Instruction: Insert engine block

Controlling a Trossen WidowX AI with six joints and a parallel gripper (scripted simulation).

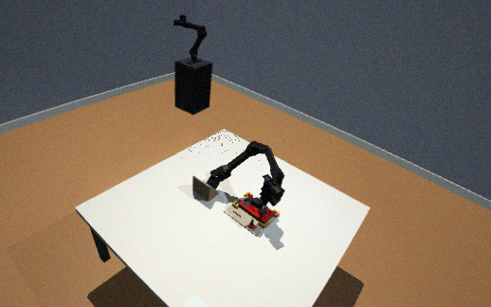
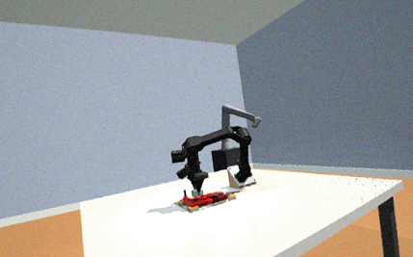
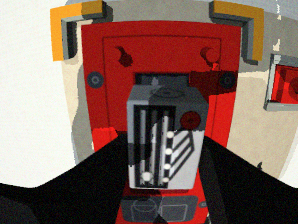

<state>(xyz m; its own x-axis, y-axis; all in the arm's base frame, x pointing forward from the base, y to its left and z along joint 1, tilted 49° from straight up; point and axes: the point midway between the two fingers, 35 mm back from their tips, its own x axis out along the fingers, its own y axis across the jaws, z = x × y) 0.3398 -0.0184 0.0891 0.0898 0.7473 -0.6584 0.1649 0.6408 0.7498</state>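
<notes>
My gripper tip is now 1 cm above the engine block. From my gripper tip the other things lie so: upright peg (12 cm to the right, 3 cm below, 1 cm ahead).
</notes>
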